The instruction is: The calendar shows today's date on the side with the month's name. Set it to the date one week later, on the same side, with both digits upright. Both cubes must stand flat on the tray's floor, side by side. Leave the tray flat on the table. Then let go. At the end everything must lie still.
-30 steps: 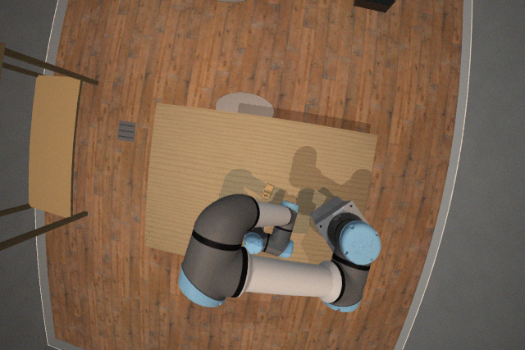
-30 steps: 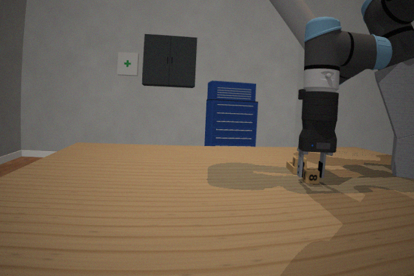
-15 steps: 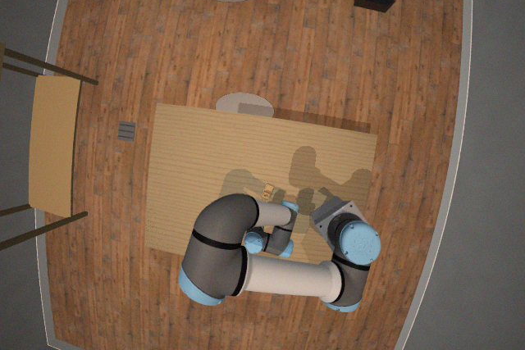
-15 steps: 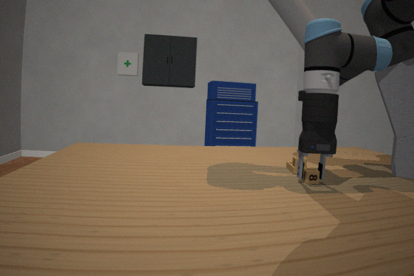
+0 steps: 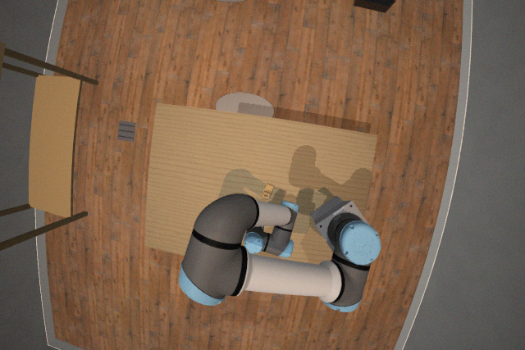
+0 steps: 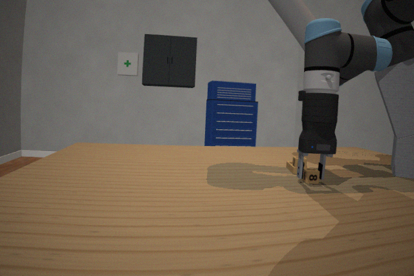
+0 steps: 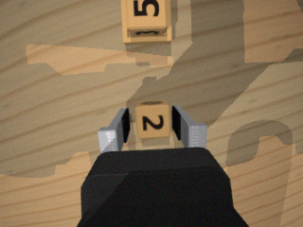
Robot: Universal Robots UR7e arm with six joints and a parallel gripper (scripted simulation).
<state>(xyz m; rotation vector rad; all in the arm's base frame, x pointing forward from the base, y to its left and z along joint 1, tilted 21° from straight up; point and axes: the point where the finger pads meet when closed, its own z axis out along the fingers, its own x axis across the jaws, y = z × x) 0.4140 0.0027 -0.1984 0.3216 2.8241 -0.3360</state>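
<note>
Now: the wooden date cube 10 mm below my hand. Round my hand: wooden calendar tray (100 mm to the right, 30 mm behind, 20 mm below).
</note>
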